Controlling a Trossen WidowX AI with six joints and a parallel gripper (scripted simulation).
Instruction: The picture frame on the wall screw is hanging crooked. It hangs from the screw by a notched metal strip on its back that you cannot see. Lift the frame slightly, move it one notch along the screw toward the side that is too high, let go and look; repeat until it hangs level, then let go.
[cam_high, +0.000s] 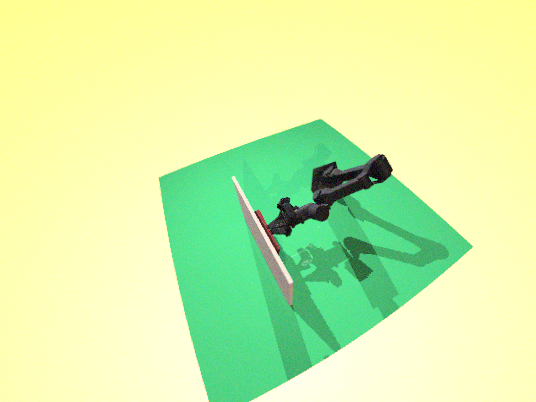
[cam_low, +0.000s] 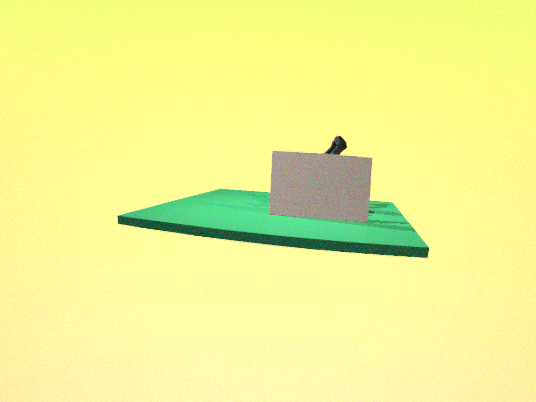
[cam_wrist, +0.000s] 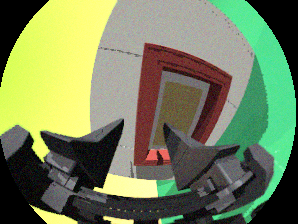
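Right now the picture frame is 10 mm ahead of my gripper tip, 10 mm to the right of it and 50 mm below it. Round my gripper tip: wall panel 20 mm ahead, 60 mm below.
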